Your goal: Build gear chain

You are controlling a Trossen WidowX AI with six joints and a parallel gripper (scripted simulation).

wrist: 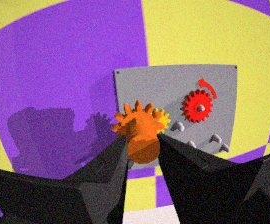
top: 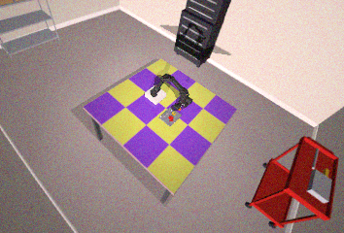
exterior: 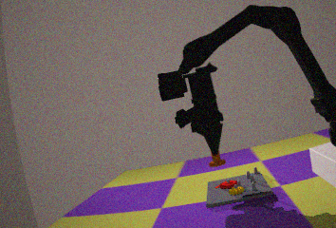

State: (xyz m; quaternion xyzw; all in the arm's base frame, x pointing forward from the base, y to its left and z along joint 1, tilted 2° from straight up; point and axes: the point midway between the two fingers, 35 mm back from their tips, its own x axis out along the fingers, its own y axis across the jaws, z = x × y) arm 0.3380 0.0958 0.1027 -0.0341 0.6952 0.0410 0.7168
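Now: gripper tip 3 cm past the yellow gear, 4 cm to the left of it and 11 cm above it. From my gripper tip the other things lie so: orange gear 1 cm below; red arrow 3 cm ahead, 12 cm to the right, 12 cm below; red gear 10 cm to the right, 11 cm below.
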